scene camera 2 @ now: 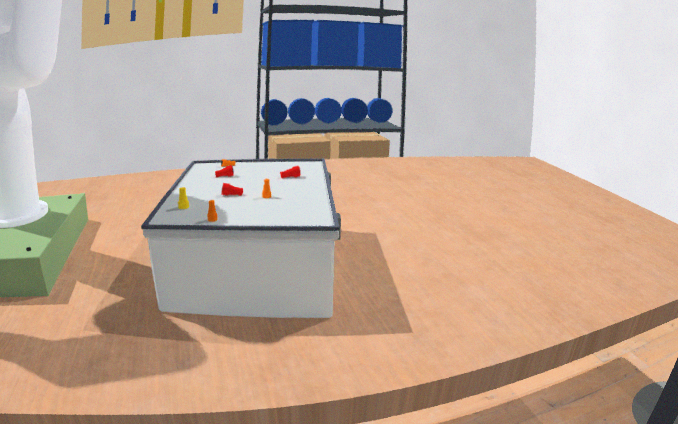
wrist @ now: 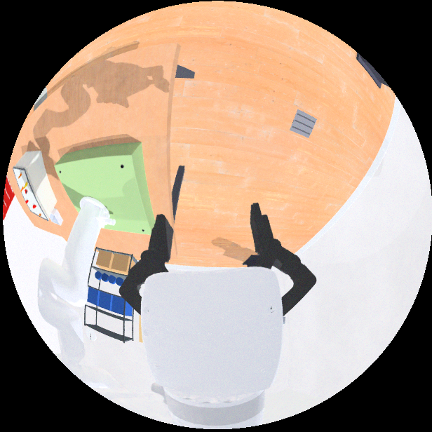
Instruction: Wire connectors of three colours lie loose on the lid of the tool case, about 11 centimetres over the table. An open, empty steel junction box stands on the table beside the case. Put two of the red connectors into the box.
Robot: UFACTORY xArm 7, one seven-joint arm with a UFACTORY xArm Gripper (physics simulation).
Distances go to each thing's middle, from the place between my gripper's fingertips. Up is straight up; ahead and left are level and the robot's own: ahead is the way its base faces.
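Labels:
There is the tool case (scene camera 2: 264, 257), and my hand is 0.13 m to the right of it, 0.16 m above it and 0.77 m short of it.

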